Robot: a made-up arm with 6 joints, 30 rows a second.
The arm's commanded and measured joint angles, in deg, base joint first. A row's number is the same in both.
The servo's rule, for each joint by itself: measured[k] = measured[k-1] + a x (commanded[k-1-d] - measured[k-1]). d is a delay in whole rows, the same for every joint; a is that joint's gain. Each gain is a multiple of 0.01, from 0.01 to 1. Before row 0 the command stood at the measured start. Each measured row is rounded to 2 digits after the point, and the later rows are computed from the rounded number. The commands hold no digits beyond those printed.
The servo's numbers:
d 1
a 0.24 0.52 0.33 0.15 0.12 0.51
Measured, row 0: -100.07 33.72 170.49 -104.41 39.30 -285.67
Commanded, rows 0 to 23: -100.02 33.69 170.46 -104.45 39.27 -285.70; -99.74 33.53 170.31 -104.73 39.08 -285.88; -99.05 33.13 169.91 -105.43 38.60 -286.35; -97.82 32.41 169.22 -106.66 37.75 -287.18; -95.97 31.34 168.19 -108.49 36.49 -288.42; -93.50 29.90 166.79 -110.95 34.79 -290.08; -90.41 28.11 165.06 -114.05 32.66 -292.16; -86.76 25.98 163.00 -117.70 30.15 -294.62; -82.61 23.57 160.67 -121.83 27.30 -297.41; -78.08 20.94 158.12 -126.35 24.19 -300.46; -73.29 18.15 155.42 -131.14 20.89 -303.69; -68.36 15.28 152.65 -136.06 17.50 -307.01; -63.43 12.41 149.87 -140.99 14.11 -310.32; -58.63 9.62 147.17 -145.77 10.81 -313.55; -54.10 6.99 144.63 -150.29 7.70 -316.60; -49.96 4.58 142.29 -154.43 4.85 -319.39; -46.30 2.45 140.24 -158.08 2.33 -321.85; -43.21 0.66 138.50 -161.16 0.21 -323.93; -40.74 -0.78 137.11 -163.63 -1.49 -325.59; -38.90 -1.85 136.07 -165.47 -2.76 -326.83; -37.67 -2.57 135.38 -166.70 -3.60 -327.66; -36.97 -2.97 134.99 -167.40 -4.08 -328.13; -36.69 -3.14 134.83 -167.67 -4.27 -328.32; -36.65 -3.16 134.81 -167.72 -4.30 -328.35
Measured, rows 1 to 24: -100.07 33.72 170.49 -104.41 39.30 -285.67; -100.06 33.70 170.48 -104.42 39.30 -285.69; -99.98 33.61 170.42 -104.47 39.27 -285.79; -99.76 33.36 170.25 -104.61 39.19 -286.08; -99.29 32.87 169.91 -104.92 39.02 -286.64; -98.49 32.07 169.34 -105.46 38.72 -287.55; -97.29 30.94 168.50 -106.28 38.25 -288.84; -95.64 29.47 167.36 -107.45 37.58 -290.53; -93.51 27.66 165.92 -108.99 36.69 -292.62; -90.89 25.53 164.19 -110.92 35.56 -295.06; -87.82 23.14 162.19 -113.23 34.20 -297.81; -84.33 20.55 159.96 -115.92 32.60 -300.81; -80.50 17.81 157.55 -118.94 30.79 -303.97; -76.40 15.00 155.02 -122.25 28.79 -307.21; -72.14 12.20 152.43 -125.78 26.63 -310.44; -67.81 9.49 149.86 -129.46 24.36 -313.58; -63.53 6.94 147.36 -133.21 22.02 -316.54; -59.39 4.61 145.01 -136.94 19.66 -319.25; -55.51 2.56 142.86 -140.57 17.33 -321.64; -51.97 0.82 140.96 -144.03 15.07 -323.65; -48.83 -0.57 139.35 -147.25 12.93 -325.27; -46.15 -1.61 138.04 -150.17 10.95 -326.49; -43.95 -2.32 137.03 -152.75 9.15 -327.33; -42.21 -2.75 136.30 -154.99 7.54 -327.83
